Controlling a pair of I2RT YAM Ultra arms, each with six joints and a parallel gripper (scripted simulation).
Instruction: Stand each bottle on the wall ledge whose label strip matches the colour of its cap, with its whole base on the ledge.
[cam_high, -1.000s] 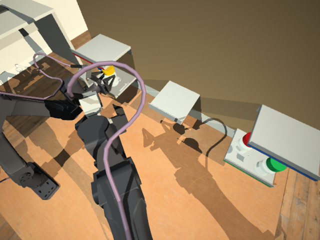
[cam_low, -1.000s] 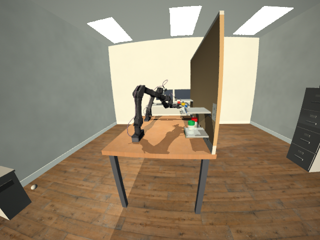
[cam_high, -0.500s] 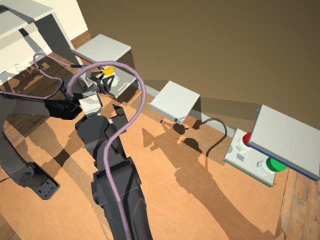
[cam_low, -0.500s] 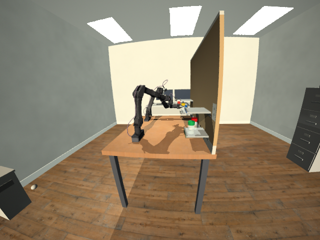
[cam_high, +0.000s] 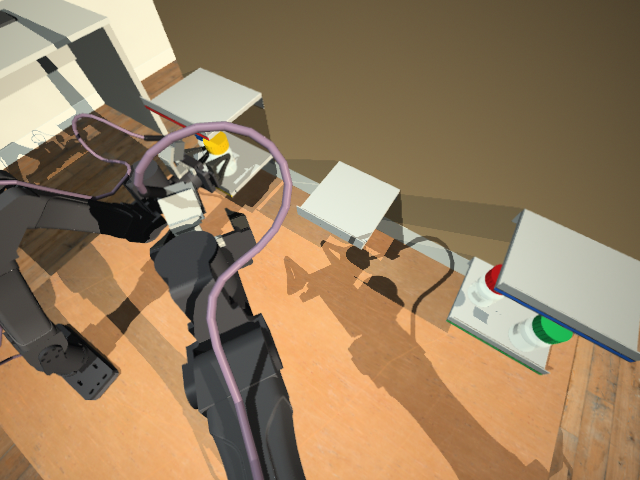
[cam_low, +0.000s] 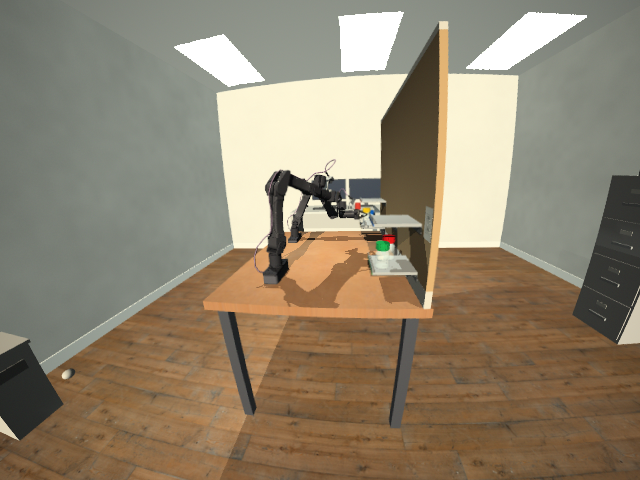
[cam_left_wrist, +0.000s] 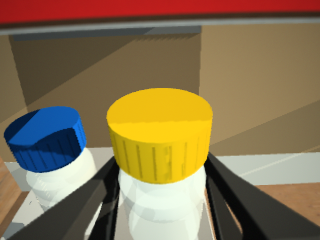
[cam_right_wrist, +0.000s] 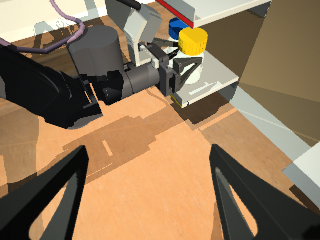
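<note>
My left hand is 5 cm short of the blue-capped bottle, 9 cm to the right of it and 4 cm above it. Round my left hand: yellow-capped bottle (2 cm below); red-capped bottle (2 cm behind, 69 cm to the right, 4 cm below); brown wall (12 cm ahead, 36 cm to the right, 26 cm above).
</note>
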